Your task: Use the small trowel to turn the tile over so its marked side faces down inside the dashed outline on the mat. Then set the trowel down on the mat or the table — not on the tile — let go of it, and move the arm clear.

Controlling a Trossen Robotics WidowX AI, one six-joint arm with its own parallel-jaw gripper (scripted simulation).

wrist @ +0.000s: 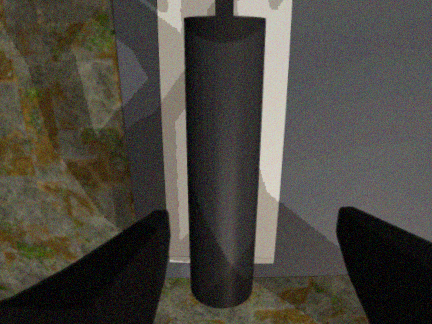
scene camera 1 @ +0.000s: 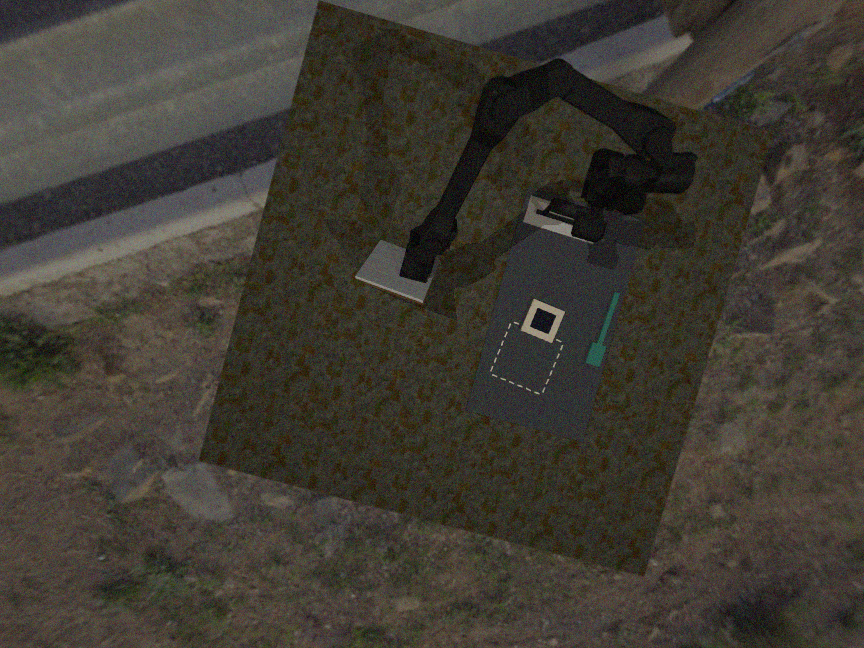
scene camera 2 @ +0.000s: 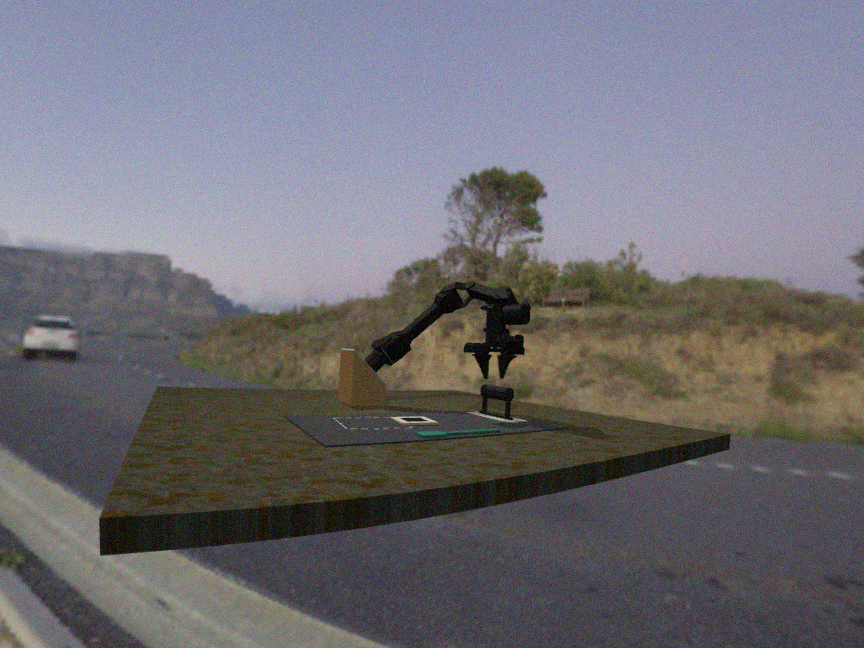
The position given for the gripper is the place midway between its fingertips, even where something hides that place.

Observation:
The gripper (scene camera 1: 579, 209) is open, with nothing in its grasp. Also in view: a trowel (scene camera 1: 557, 215) and a grey mat (wrist: 350, 140).
The trowel shows as well in the wrist view (wrist: 223, 78) and in scene camera 2 (scene camera 2: 506, 394). The gripper is seen too in the wrist view (wrist: 253, 221) and in scene camera 2 (scene camera 2: 493, 378).

